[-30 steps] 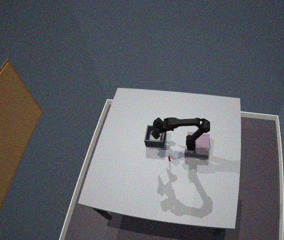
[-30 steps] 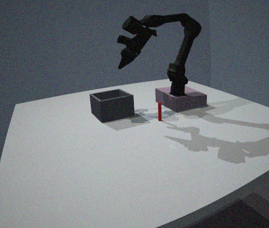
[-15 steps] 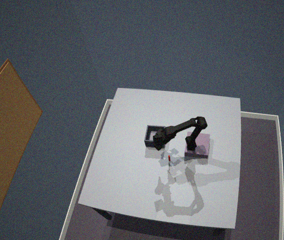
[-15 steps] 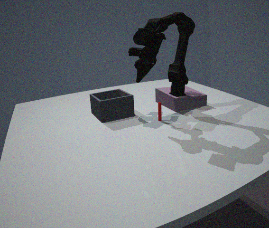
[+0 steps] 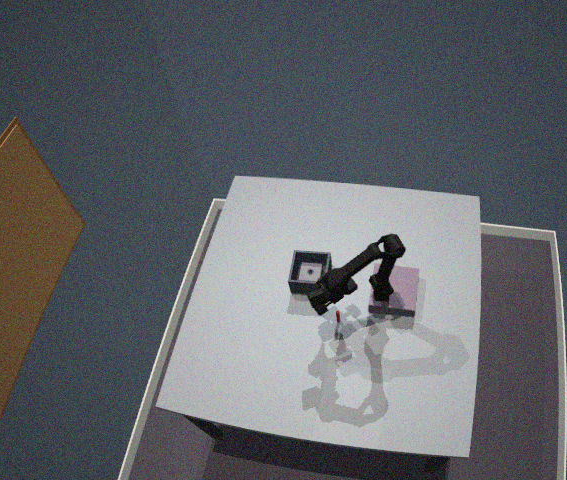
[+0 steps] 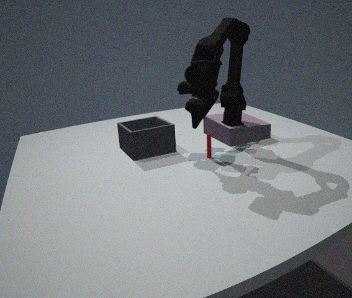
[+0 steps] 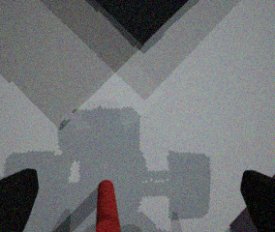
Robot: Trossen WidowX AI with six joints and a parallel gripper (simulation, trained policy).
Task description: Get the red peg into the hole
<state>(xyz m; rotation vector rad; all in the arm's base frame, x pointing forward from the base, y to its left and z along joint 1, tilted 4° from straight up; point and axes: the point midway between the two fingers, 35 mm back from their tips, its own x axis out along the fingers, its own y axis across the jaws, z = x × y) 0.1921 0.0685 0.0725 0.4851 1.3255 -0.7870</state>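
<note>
The red peg lies 2 cm behind my gripper tip, 4 cm to the left of it and 7 cm below it. The rest, counted from my gripper tip: dark box 12 cm ahead, 16 cm to the right, 9 cm below; pale plate 12 cm ahead, 16 cm to the right, 7 cm below.
</note>
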